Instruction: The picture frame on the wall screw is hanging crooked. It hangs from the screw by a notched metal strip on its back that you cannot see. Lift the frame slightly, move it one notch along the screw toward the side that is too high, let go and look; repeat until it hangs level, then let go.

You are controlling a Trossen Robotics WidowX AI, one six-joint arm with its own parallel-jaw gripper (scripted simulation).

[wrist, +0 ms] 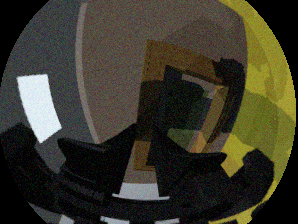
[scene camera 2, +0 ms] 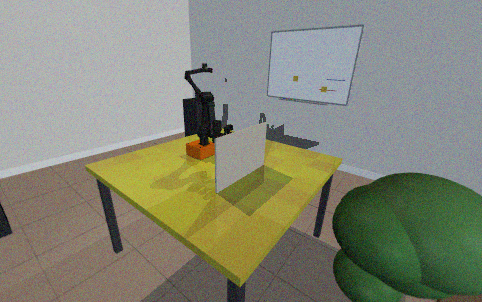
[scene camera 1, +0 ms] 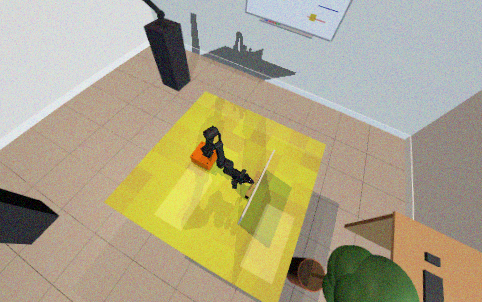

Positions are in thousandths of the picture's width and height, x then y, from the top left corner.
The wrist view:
my gripper: 485, 569
picture frame: 633, 431
wall panel: 381, 217
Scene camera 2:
wall panel: 493, 512
